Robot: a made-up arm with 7 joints.
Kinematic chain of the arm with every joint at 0, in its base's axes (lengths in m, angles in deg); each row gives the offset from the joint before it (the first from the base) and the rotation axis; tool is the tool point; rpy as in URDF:
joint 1: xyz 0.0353 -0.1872 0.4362 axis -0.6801 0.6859 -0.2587
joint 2: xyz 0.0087 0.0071 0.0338 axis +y
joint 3: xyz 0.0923 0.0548 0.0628 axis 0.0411 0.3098 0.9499
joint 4: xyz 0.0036 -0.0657 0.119 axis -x
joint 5: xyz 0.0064 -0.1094 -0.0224 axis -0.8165 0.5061 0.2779
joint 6: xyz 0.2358 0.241 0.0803 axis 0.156 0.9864 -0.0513
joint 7: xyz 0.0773 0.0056 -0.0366 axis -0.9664 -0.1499 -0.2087
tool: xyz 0.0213 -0.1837 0.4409 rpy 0 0 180
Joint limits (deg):
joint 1: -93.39..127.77
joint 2: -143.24..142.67
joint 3: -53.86..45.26
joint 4: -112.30..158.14
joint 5: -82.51..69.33
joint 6: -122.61..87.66
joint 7: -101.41..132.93
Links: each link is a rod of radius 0.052 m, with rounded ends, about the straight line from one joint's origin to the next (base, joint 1, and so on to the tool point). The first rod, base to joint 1, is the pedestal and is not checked.
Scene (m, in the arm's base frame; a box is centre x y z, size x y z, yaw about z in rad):
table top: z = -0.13
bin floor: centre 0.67 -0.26 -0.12 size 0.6 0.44 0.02 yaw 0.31
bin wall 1: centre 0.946 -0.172 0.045 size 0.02 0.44 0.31 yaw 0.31
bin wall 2: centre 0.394 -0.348 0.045 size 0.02 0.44 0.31 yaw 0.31
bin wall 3: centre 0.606 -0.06 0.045 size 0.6 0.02 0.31 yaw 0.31
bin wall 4: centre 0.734 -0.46 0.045 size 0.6 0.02 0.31 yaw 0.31
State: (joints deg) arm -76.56 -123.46 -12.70 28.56 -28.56 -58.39 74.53
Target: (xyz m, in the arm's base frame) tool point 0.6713 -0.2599 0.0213
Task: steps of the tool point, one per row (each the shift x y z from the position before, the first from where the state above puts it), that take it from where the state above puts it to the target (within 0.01 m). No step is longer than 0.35 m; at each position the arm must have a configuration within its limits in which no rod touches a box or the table.
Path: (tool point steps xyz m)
1: -0.0428 -0.0958 0.1718
2: 0.0634 -0.0433 0.2167
3: 0.1778 0.0091 0.1899
4: 0.2663 0.0352 0.0970
5: 0.2990 0.0194 -0.0328
6: 0.2620 -0.0378 -0.1558
7: 0.1620 -0.1169 -0.2286
8: 0.0268 -0.1882 -0.2243
9: 0.0337 0.0135 -0.1836
10: -0.0337 -0.0135 -0.2088

